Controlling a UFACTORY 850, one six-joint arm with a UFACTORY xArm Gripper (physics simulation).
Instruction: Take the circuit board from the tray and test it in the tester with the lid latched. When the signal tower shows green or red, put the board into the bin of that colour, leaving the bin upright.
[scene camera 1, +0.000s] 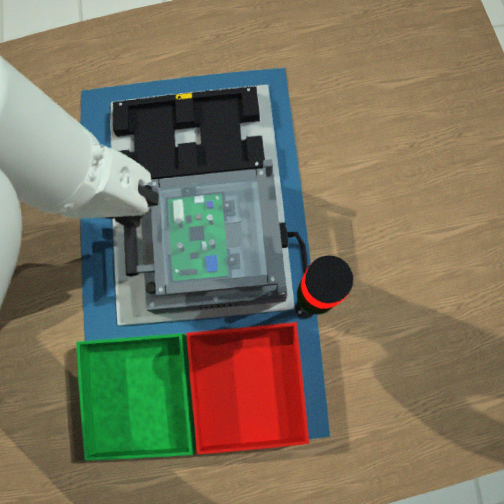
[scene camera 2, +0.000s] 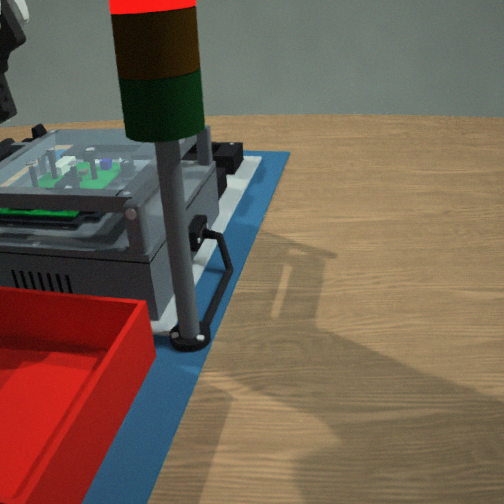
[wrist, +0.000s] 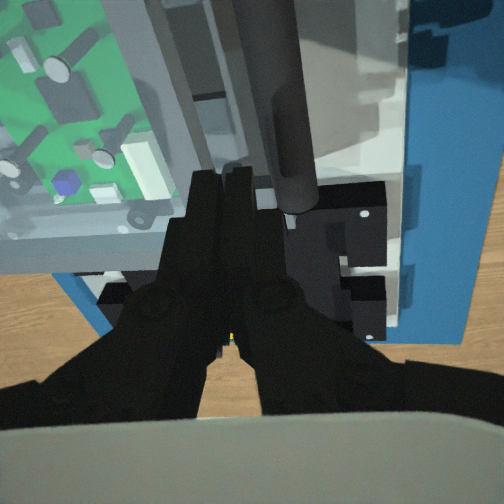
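The green circuit board (scene camera 1: 197, 237) lies inside the grey tester (scene camera 1: 217, 245) under its clear lid (scene camera 1: 215, 232), which is down. It also shows in the wrist view (wrist: 75, 115). The signal tower (scene camera 1: 326, 286) shows red at its top (scene camera 2: 152, 5). My gripper (wrist: 222, 182) is shut and empty, its fingertips pressed together at the tester's left side, next to the dark latch handle (wrist: 292, 145). In scene camera 1 the gripper (scene camera 1: 147, 194) sits at the lid's back-left corner, above the handle (scene camera 1: 131, 247). The black tray (scene camera 1: 192, 130) behind the tester is empty.
The green bin (scene camera 1: 135, 397) and the red bin (scene camera 1: 247, 387) stand upright side by side in front of the tester, both empty. All sit on a blue mat (scene camera 1: 295, 200). A black cable (scene camera 2: 220, 270) runs from the tester to the tower base.
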